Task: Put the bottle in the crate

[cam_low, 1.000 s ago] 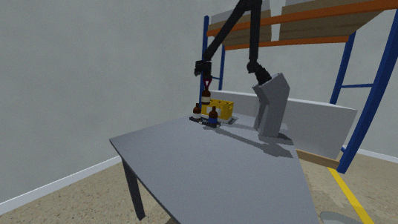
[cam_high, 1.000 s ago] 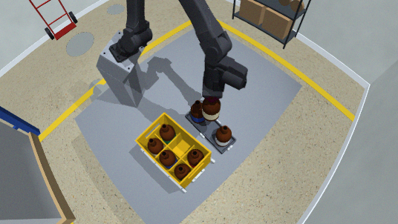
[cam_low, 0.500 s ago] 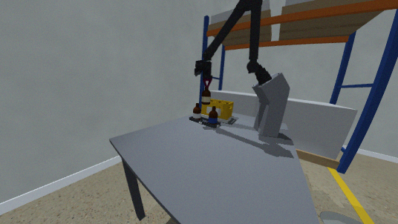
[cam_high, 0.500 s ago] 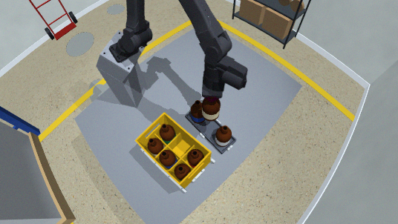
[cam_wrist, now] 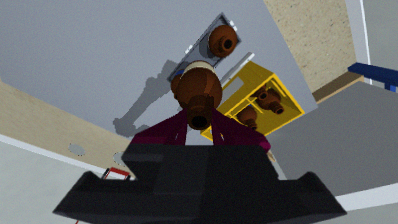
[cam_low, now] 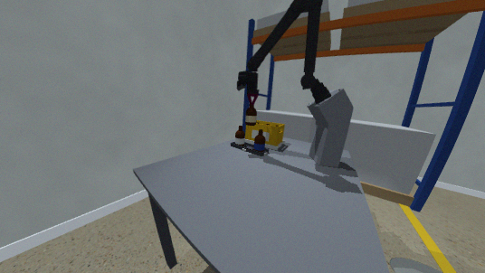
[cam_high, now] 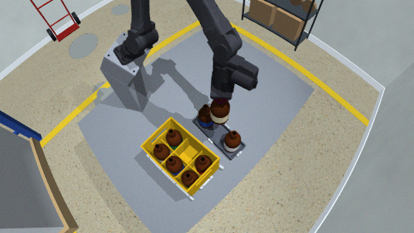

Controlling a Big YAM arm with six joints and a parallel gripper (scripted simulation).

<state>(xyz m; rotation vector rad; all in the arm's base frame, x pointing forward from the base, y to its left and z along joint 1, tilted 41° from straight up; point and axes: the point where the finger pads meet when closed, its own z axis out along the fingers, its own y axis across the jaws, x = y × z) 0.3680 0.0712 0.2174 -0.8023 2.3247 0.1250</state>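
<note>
Right now my hand is 6 cm above the glass bottle. Also, from my hand: yellow crate 24 cm below, 22 cm to the right; then dark tray 31 cm below.
</note>
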